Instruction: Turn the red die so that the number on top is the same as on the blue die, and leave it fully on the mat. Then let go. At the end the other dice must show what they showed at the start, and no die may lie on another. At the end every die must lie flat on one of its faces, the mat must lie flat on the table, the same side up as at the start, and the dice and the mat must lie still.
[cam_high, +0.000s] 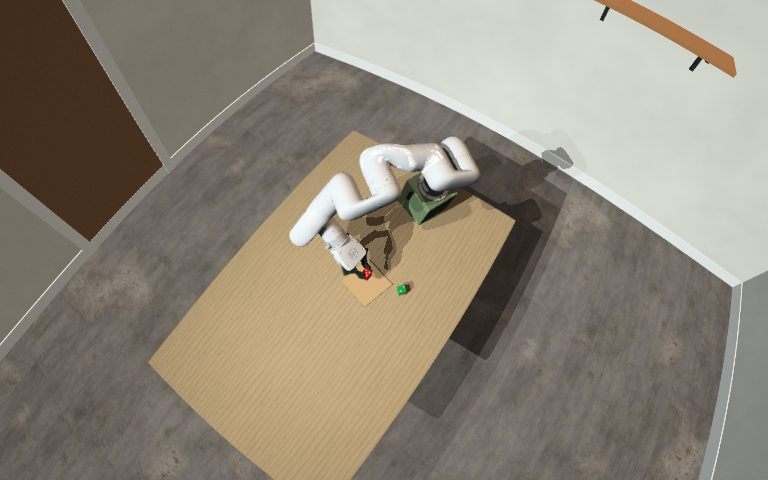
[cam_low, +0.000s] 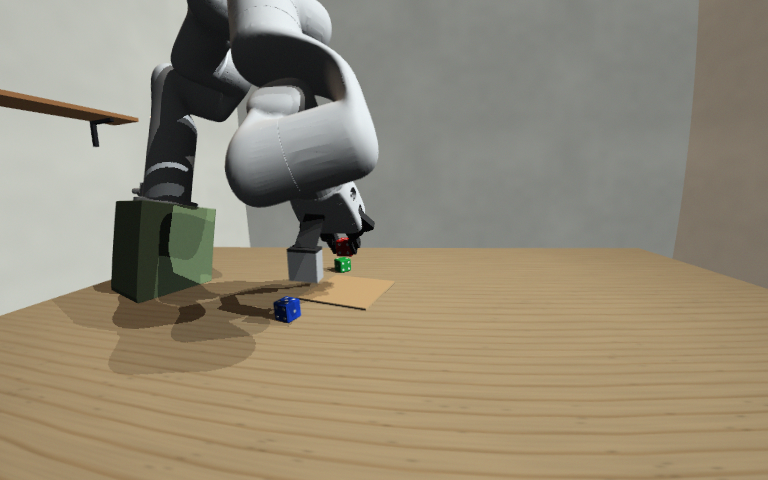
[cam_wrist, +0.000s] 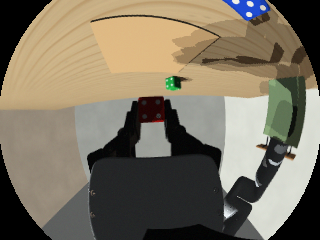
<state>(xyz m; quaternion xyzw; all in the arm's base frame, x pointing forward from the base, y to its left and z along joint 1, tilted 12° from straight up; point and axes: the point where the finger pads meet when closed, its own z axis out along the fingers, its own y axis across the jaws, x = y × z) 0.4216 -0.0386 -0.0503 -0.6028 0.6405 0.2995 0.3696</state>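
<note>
My hand is 100 mm above the tan mat and 10 mm to the right of it. Round my hand: blue die: 110 mm to the right, 90 mm below, 70 mm behind; red die: 10 mm to the left, 10 mm below; green die: 140 mm to the left, 90 mm below, 40 mm behind.
</note>
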